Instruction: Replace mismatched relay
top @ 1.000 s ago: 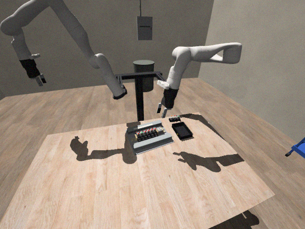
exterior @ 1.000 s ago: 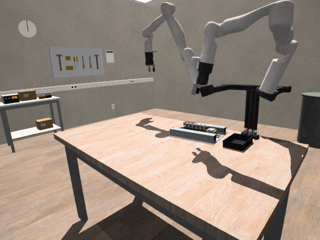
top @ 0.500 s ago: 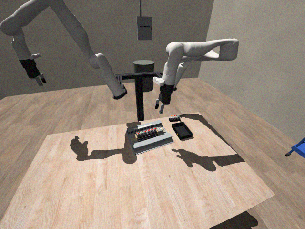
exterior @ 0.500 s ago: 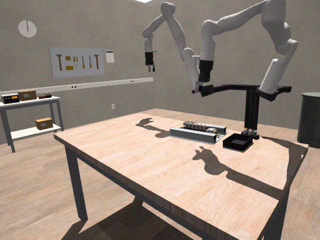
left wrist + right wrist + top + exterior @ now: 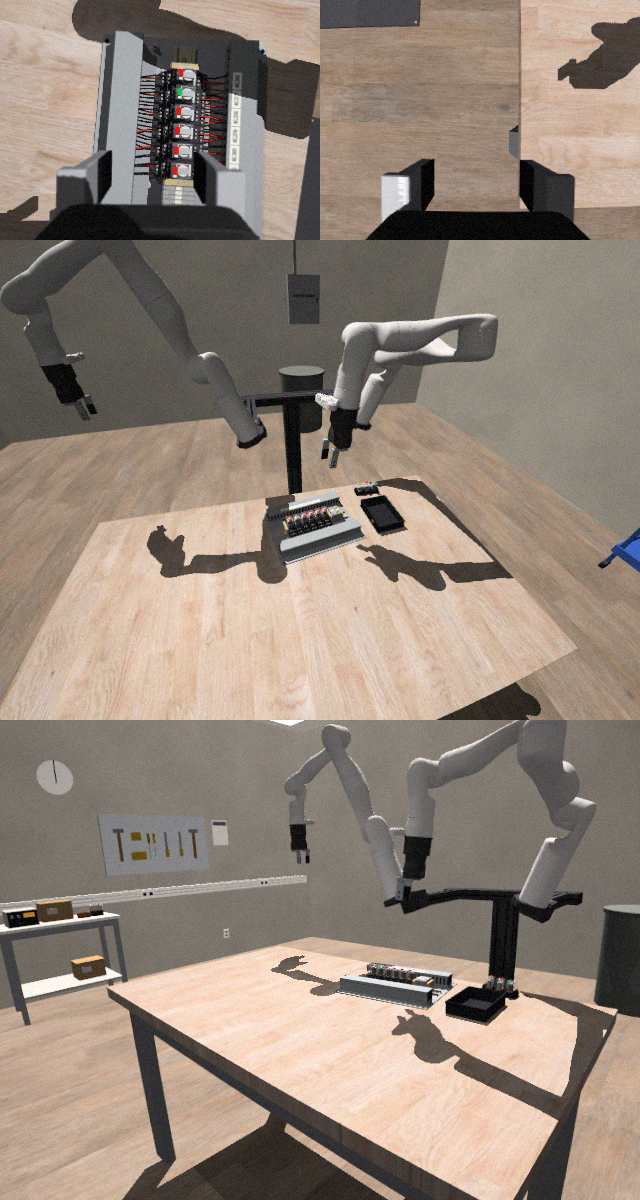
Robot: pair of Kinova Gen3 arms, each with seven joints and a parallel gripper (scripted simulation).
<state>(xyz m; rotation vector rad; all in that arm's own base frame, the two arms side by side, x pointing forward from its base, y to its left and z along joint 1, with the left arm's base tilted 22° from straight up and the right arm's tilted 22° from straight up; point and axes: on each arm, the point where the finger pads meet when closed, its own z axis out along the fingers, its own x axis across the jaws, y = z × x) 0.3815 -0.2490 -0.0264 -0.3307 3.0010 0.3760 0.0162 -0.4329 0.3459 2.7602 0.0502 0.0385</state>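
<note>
Right now my left hand is 40 mm past the relay panel, 40 mm to the left of it and 290 mm above it. Also, from my left hand: black parts tray (10 mm ahead, 230 mm to the left, 300 mm below); then spare rack (150 mm behind, 260 mm to the left, 300 mm below).
</note>
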